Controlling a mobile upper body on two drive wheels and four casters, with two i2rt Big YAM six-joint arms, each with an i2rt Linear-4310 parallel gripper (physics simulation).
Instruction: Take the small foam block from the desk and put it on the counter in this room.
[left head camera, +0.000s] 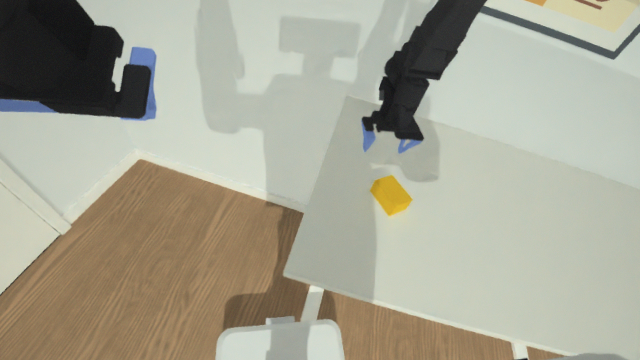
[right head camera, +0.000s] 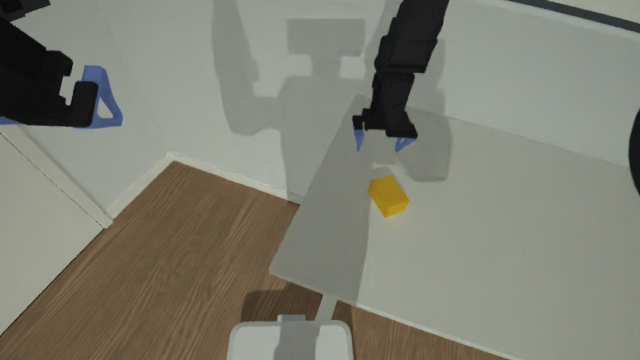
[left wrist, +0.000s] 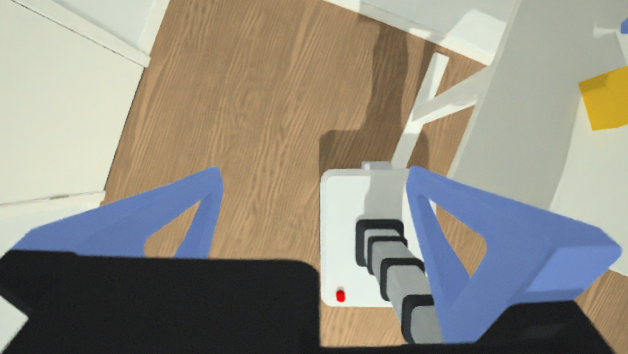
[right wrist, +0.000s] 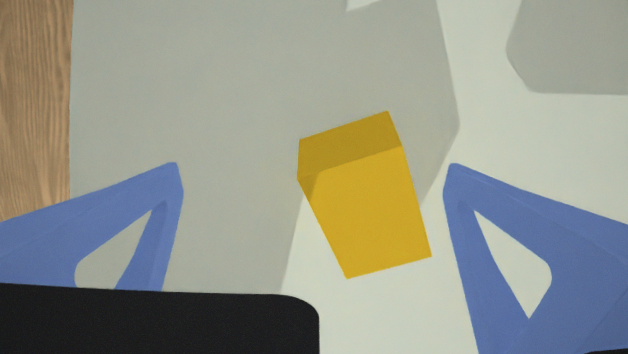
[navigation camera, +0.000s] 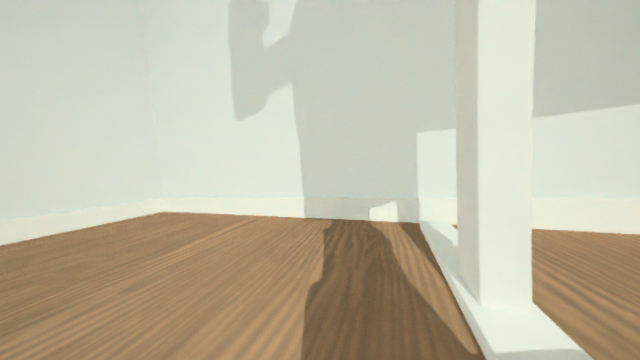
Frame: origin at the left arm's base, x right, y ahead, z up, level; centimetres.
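Where they show: left gripper, fingertip midpoint: (left head camera: 108, 109) (right head camera: 84, 119) (left wrist: 314, 176); right gripper, fingertip midpoint: (left head camera: 381, 151) (right head camera: 376, 150) (right wrist: 313, 178).
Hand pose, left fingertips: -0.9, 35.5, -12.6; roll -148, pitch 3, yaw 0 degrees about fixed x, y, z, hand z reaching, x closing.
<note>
Things, the pixels of their top centre, and the offset from my left fingertips, as dx, dy, dz. "spot": a spot on its surface instead. Level surfaces: height alone.
- small foam block, top centre: (right wrist: 370, 221) (left wrist: 626, 95) (right head camera: 389, 190) (left head camera: 393, 189) +50.0, +11.5, -28.9
- pale desk, surface height: dz -33.4
- white desk leg, surface spot: (navigation camera: 505, 150) spot: +46.7, +20.0, -105.9
The small foam block (left head camera: 391, 195) (right head camera: 388, 196) (left wrist: 607, 99) (right wrist: 372, 210) is yellow and lies on the pale desk (left head camera: 480, 240) (right head camera: 475, 250) (right wrist: 190, 90). My right gripper (left head camera: 384, 149) (right head camera: 378, 149) (right wrist: 313, 178) is open and empty. It hangs above the desk, with the block below and between its fingers in the right wrist view, turned slightly against them. My left gripper (left wrist: 314, 176) is open and empty, off to the left, above the floor and my base. No counter that I can make out shows in these views.
A wall with my shadow stands behind the desk; a framed picture (left head camera: 590, 25) hangs on it. My white base (left head camera: 280, 345) (right head camera: 290, 345) (left wrist: 345, 200) is beside the desk's near left corner. A white desk leg (navigation camera: 505, 150) stands ahead at the right. A pale door or panel (left wrist: 55, 110) is at the left.
</note>
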